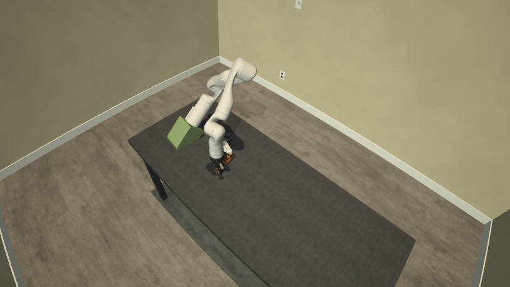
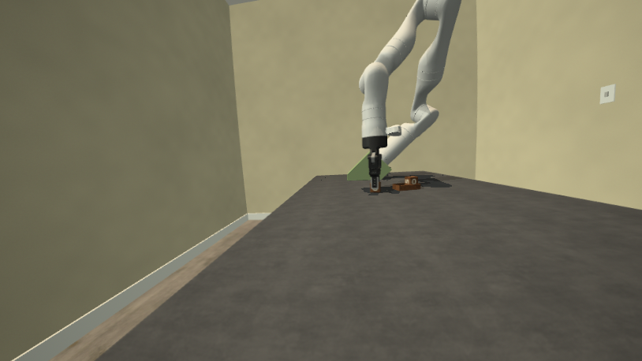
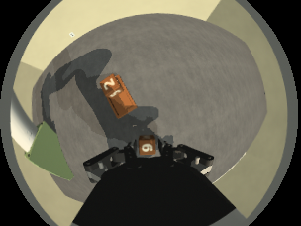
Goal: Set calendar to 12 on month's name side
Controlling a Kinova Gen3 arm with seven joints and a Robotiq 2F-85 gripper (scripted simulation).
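Now: hand 30 mm past the brown calendar tray, 100 mm to the right of it and 20 mm above it.
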